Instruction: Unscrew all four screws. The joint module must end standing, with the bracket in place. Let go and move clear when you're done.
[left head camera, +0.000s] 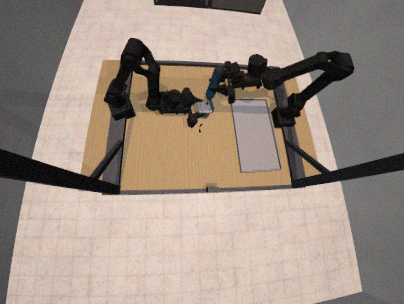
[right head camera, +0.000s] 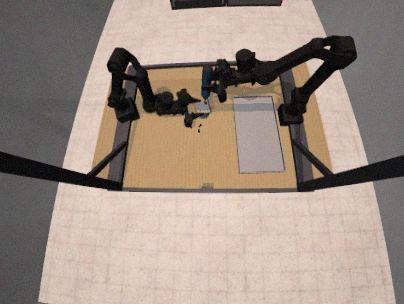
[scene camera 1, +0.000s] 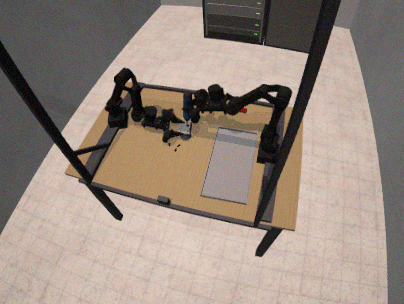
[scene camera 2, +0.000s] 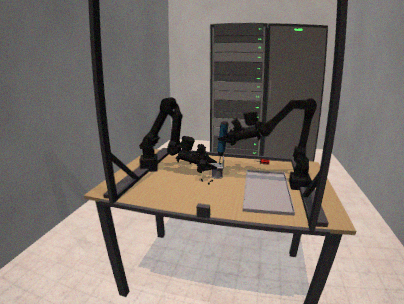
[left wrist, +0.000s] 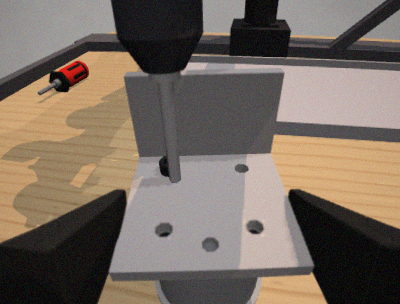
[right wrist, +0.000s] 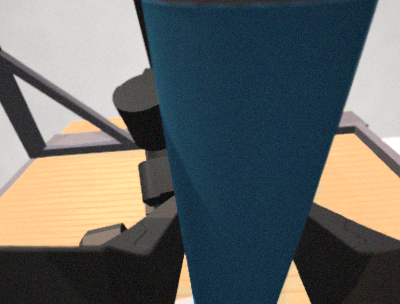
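Seen in the pictures: left gripper, fingertip midpoint: (left head camera: 204, 107) (right head camera: 202, 107) (scene camera 1: 184, 128) (scene camera 2: 216, 165) (left wrist: 208, 199); right gripper, fingertip midpoint: (left head camera: 209, 84) (right head camera: 201, 84) (scene camera 1: 183, 106) (scene camera 2: 218, 138); left arm's base at its link origin: (left head camera: 119, 103) (right head camera: 123, 107) (scene camera 1: 116, 114) (scene camera 2: 148, 157); right arm's base at its link origin: (left head camera: 286, 115) (right head camera: 292, 112) (scene camera 1: 268, 150) (scene camera 2: 300, 176) (left wrist: 259, 23).
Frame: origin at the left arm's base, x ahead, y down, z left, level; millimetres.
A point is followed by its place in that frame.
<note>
The grey L-shaped bracket (left wrist: 205, 200) {y 8, x 379, z -170 mm} (left head camera: 204, 108) {y 6, x 376, z -178 mm} (right head camera: 202, 107) {y 8, x 378, z -172 mm} sits on the upright cylindrical joint module (left wrist: 207, 291) {y 37, x 354, z -165 mm} (scene camera 2: 217, 173) {y 43, x 377, z -199 mm}. My left gripper (left wrist: 208, 199) {y 8, x 379, z -171 mm} is shut on the bracket's side edges. My right gripper (right wrist: 232, 200) {y -138, x 391, z -152 mm} is shut on the blue screwdriver (right wrist: 245, 125) {y -200, x 433, z -172 mm} (scene camera 2: 222, 136) {y -156, x 404, z -179 mm} (scene camera 1: 186, 105) {y -167, x 406, z -180 mm} (left wrist: 159, 30) {y -60, x 386, z -158 mm}, held upright above the bracket. In the left wrist view, its tip shows beside and partly in front of a black screw head (left wrist: 164, 166) {y 2, x 399, z -155 mm} at the back left hole; contact is unclear. The other bracket holes show no screw heads. Small black screws (left head camera: 200, 128) {y 66, x 321, z -249 mm} (scene camera 2: 210, 182) {y 68, x 324, z -251 mm} lie on the table in front.
A red screwdriver (left wrist: 75, 73) {y 54, x 710, z -50 mm} (scene camera 1: 243, 110) {y 50, x 726, z -54 mm} (scene camera 2: 264, 161) {y 52, x 712, z -50 mm} lies toward the back of the table. A flat grey tray (left head camera: 257, 140) {y 70, x 582, z -422 mm} (right head camera: 259, 140) {y 70, x 579, z -424 mm} (scene camera 2: 268, 195) {y 70, x 576, z -434 mm} lies right of the module. Dark frame rails border the table, and a small dark block (scene camera 2: 203, 210) {y 32, x 244, z -562 mm} sits at its front edge.
</note>
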